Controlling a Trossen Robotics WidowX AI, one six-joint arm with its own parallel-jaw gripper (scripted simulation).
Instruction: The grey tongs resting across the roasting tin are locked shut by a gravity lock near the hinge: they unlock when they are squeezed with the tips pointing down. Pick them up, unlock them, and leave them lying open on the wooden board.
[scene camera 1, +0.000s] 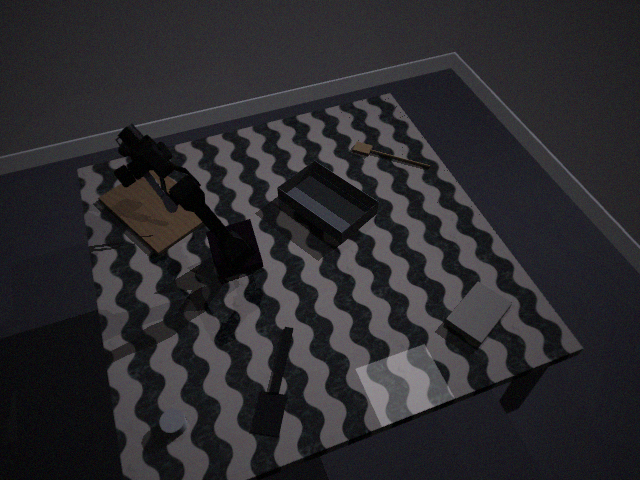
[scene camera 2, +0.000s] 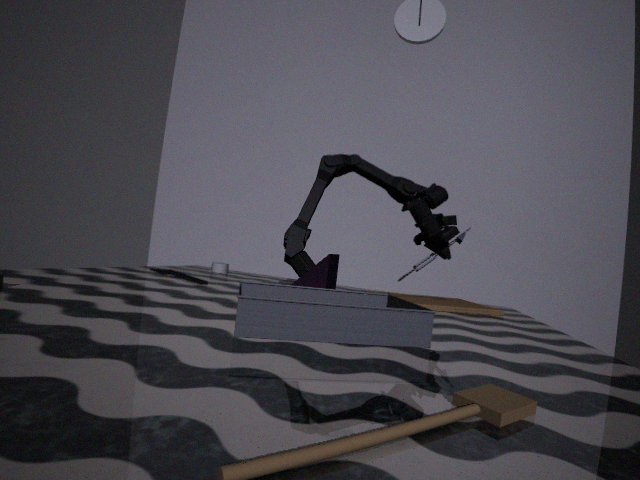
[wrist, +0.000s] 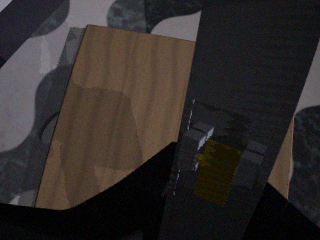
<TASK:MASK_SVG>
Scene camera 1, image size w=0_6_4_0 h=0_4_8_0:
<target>gripper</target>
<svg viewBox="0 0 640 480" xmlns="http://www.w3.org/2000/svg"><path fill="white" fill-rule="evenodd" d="M153 168L146 168L143 165L136 164L131 158L132 161L126 166L122 165L114 171L114 175L124 187L128 187L136 179L139 180ZM157 143L161 148L162 157L170 160L172 153L163 142ZM122 141L118 147L118 152L124 157L129 156L128 154L130 153L127 151L129 148Z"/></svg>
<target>dark spatula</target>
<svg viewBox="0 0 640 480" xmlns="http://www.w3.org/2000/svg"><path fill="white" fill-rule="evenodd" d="M293 328L284 328L270 392L260 392L251 433L279 437L288 396L279 394Z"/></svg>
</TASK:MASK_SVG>
